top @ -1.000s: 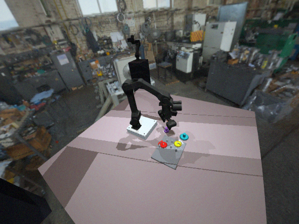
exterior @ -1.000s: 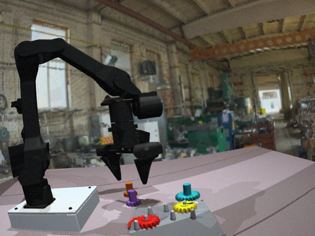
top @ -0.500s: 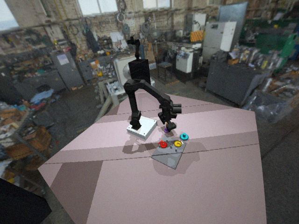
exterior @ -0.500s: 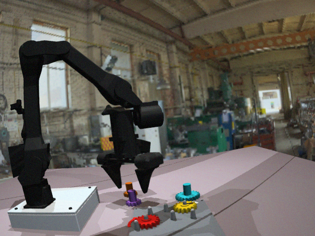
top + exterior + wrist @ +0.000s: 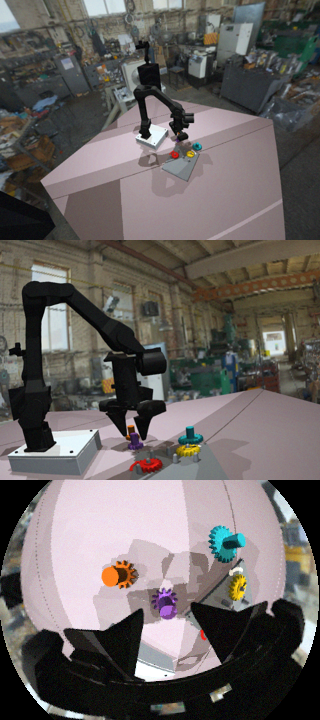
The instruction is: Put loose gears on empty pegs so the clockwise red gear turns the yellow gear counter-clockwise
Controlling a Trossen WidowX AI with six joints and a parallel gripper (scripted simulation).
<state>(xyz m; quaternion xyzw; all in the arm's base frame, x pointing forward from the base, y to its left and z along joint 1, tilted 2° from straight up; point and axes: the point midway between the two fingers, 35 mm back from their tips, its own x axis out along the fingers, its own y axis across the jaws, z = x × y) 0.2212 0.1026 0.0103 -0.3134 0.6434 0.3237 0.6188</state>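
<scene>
The red gear lies 4 cm ahead of my gripper tip, 13 cm to the right of it and 1 cm below it. The rest, counted from my gripper tip: teal gear: 14 cm ahead, 1 cm to the left, 1 cm below; then purple gear: 1 cm below; then small orange gear: 2 cm behind, 7 cm to the left, 1 cm below.
</scene>
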